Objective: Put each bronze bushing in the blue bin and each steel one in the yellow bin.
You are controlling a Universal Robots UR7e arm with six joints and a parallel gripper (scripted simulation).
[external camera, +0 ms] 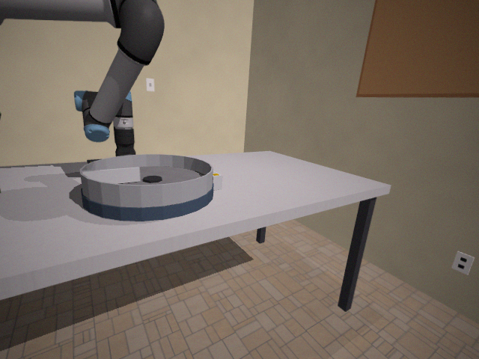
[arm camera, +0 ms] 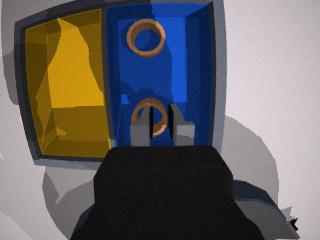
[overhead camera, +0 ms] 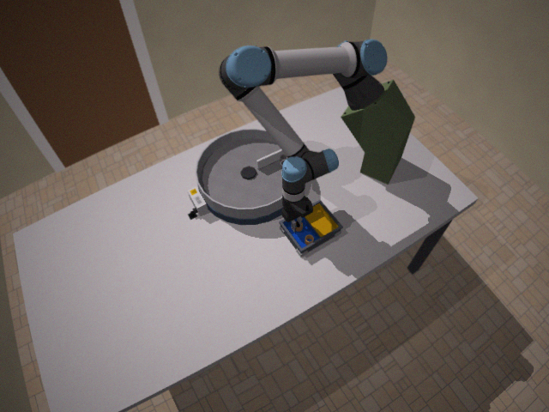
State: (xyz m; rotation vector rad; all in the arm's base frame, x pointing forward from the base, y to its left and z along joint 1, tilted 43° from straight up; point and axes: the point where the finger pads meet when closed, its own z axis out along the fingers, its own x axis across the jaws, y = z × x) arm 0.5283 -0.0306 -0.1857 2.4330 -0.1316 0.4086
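Now: hand 40 mm to the right of the blue bin and 40 mm past it. The rest, counted from my hand: grey turntable 300 mm to the right, 20 mm behind, 20 mm above.
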